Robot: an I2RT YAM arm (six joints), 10 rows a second.
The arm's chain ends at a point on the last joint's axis. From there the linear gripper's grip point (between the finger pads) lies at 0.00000 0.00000 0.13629 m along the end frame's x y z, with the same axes.
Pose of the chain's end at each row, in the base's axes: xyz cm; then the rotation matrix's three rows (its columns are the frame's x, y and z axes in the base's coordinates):
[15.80 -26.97 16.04], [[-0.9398 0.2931 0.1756], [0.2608 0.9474 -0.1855], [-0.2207 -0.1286 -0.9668]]
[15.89 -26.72 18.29], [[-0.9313 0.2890 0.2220], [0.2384 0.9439 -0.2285], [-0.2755 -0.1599 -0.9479]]
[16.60 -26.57 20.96], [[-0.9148 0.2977 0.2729], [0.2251 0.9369 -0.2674], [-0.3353 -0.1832 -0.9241]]
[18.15 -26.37 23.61], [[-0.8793 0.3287 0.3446], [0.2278 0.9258 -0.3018], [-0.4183 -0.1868 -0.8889]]
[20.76 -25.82 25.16], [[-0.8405 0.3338 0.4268], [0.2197 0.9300 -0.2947], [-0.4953 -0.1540 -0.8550]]
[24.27 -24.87 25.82], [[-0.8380 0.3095 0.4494], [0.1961 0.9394 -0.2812], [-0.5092 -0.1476 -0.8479]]
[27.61 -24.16 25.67], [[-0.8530 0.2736 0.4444], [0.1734 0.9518 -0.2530], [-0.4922 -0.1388 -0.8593]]
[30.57 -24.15 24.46], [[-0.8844 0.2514 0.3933], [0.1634 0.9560 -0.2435], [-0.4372 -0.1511 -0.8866]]
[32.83 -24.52 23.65], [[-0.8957 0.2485 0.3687], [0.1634 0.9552 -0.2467], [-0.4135 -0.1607 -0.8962]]
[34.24 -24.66 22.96], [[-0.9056 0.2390 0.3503], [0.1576 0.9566 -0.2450], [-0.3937 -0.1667 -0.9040]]
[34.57 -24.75 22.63], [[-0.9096 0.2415 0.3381], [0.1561 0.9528 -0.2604], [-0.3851 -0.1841 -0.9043]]
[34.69 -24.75 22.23], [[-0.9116 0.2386 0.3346], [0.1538 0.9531 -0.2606], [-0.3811 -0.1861 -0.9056]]
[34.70 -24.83 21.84], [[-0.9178 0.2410 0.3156], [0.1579 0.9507 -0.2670], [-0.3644 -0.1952 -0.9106]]
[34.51 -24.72 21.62], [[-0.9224 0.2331 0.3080], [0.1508 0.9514 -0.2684], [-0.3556 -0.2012 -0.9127]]
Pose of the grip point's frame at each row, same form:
[18.19 -29.50 2.86], [[-0.9398 0.2931 0.1756], [0.2608 0.9474 -0.1855], [-0.2207 -0.1286 -0.9668]]
[18.92 -29.83 5.37], [[-0.9313 0.2890 0.2220], [0.2384 0.9439 -0.2285], [-0.2755 -0.1599 -0.9479]]
[20.32 -30.21 8.37], [[-0.9148 0.2977 0.2729], [0.2251 0.9369 -0.2674], [-0.3353 -0.1832 -0.9241]]
[22.85 -30.48 11.50], [[-0.8793 0.3287 0.3446], [0.2278 0.9258 -0.3018], [-0.4183 -0.1868 -0.8889]]
[26.58 -29.84 13.51], [[-0.8405 0.3338 0.4268], [0.2197 0.9300 -0.2947], [-0.4953 -0.1540 -0.8550]]
[30.39 -28.70 14.26], [[-0.8380 0.3095 0.4494], [0.1961 0.9394 -0.2812], [-0.5092 -0.1476 -0.8479]]
[33.67 -27.61 13.96], [[-0.8530 0.2736 0.4444], [0.1734 0.9518 -0.2530], [-0.4922 -0.1388 -0.8593]]
[35.93 -27.47 12.38], [[-0.8844 0.2514 0.3933], [0.1634 0.9560 -0.2435], [-0.4372 -0.1511 -0.8866]]
[37.86 -27.88 11.44], [[-0.8957 0.2485 0.3687], [0.1634 0.9552 -0.2467], [-0.4135 -0.1607 -0.8962]]
[39.01 -28.00 10.64], [[-0.9056 0.2390 0.3503], [0.1576 0.9566 -0.2450], [-0.3937 -0.1667 -0.9040]]
[39.18 -28.30 10.31], [[-0.9096 0.2415 0.3381], [0.1561 0.9528 -0.2604], [-0.3851 -0.1841 -0.9043]]
[39.25 -28.30 9.89], [[-0.9116 0.2386 0.3346], [0.1538 0.9531 -0.2606], [-0.3811 -0.1861 -0.9056]]
[39.00 -28.47 9.43], [[-0.9178 0.2410 0.3156], [0.1579 0.9507 -0.2670], [-0.3644 -0.1952 -0.9106]]
[38.71 -28.38 9.18], [[-0.9224 0.2331 0.3080], [0.1508 0.9514 -0.2684], [-0.3556 -0.2012 -0.9127]]

